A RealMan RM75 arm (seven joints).
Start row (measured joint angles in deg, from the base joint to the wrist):
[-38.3 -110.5 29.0 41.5 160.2 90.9 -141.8]
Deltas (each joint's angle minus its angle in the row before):
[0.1 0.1 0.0 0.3 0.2 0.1 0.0]
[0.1 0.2 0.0 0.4 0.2 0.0 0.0]
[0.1 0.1 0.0 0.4 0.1 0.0 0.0]
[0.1 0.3 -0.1 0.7 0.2 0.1 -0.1]
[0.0 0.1 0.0 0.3 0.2 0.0 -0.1]
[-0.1 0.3 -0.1 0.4 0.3 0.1 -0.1]
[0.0 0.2 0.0 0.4 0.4 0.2 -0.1]
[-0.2 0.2 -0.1 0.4 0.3 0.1 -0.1]
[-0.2 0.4 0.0 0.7 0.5 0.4 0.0]
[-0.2 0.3 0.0 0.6 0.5 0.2 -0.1]
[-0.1 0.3 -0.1 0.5 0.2 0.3 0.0]
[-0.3 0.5 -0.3 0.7 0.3 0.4 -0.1]
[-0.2 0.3 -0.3 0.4 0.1 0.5 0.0]
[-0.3 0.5 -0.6 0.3 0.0 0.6 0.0]
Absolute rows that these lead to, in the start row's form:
[-38.2 -110.4 29.0 41.8 160.4 91.0 -141.8]
[-38.1 -110.2 29.0 42.2 160.6 91.0 -141.8]
[-38.0 -110.1 29.0 42.6 160.7 91.0 -141.8]
[-37.9 -109.8 28.9 43.3 160.9 91.1 -141.9]
[-37.9 -109.7 28.9 43.6 161.1 91.1 -142.0]
[-38.0 -109.4 28.8 44.0 161.4 91.2 -142.1]
[-38.0 -109.2 28.8 44.4 161.8 91.4 -142.2]
[-38.2 -109.0 28.7 44.8 162.1 91.5 -142.3]
[-38.4 -108.6 28.7 45.5 162.6 91.9 -142.3]
[-38.6 -108.3 28.7 46.1 163.1 92.1 -142.4]
[-38.7 -108.0 28.6 46.6 163.3 92.4 -142.4]
[-39.0 -107.5 28.3 47.3 163.6 92.8 -142.5]
[-39.2 -107.2 28.0 47.7 163.7 93.3 -142.5]
[-39.5 -106.7 27.4 48.0 163.7 93.9 -142.5]

